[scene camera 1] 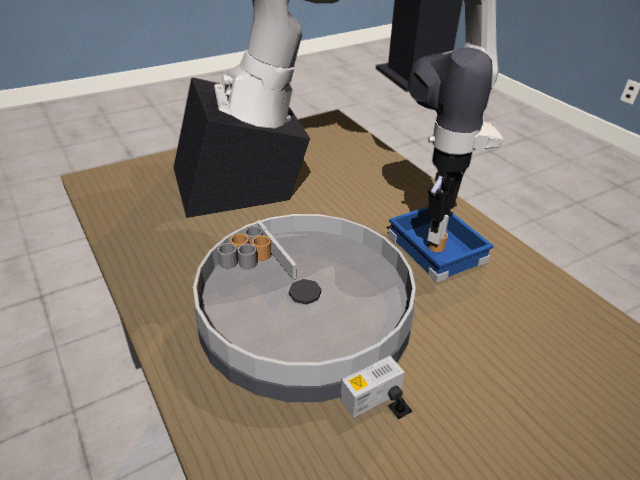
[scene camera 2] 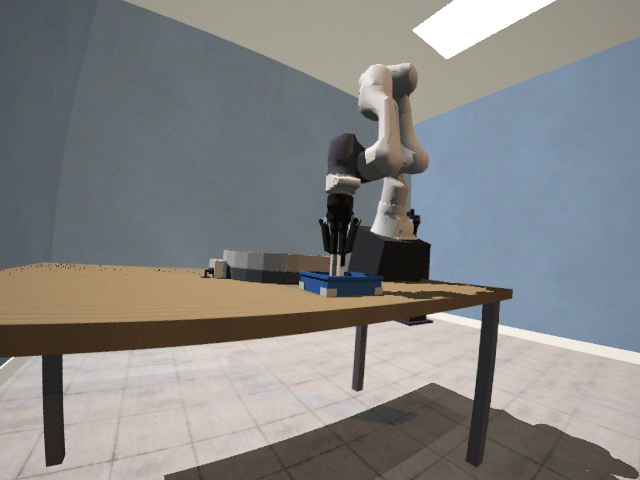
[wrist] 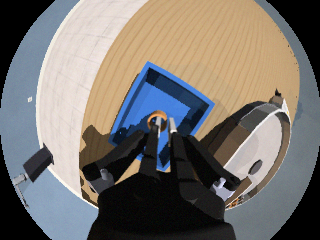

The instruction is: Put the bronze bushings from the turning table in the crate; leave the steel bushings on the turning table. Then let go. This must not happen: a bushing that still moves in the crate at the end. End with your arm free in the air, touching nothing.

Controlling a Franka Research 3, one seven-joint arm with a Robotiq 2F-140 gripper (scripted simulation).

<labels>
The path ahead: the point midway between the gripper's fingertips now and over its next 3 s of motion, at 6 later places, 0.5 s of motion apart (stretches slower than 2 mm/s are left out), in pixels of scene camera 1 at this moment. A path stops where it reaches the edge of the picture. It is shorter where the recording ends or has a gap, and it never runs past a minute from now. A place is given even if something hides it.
My gripper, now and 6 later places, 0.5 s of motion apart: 436, 239; 438, 234; 444, 215; 442, 209; 442, 209; 435, 212; 425, 218
</labels>
